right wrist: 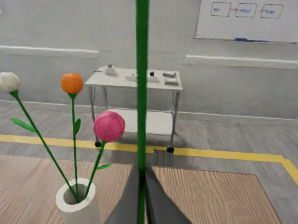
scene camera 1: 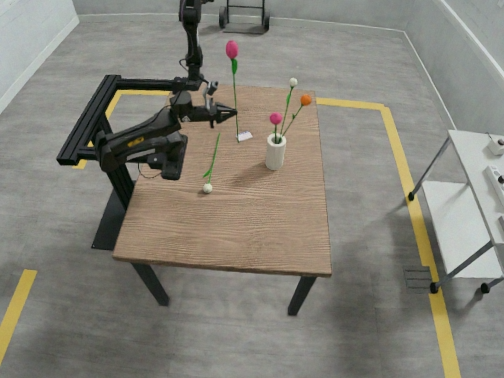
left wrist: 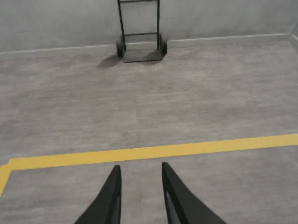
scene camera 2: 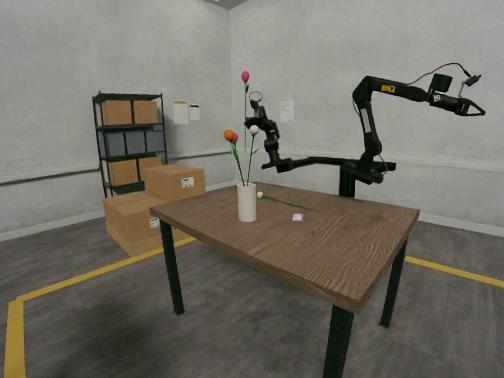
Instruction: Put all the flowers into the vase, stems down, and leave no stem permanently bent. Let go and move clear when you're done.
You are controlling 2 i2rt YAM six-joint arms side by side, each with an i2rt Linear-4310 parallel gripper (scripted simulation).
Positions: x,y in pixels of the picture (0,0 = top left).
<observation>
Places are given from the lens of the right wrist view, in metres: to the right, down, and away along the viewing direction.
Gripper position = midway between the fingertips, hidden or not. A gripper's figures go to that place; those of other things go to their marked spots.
my right gripper (right wrist: pixel 141 169): -0.01, 0.04, 0.12
pink flower (right wrist: pixel 109 126): -0.06, 0.02, 0.26
</observation>
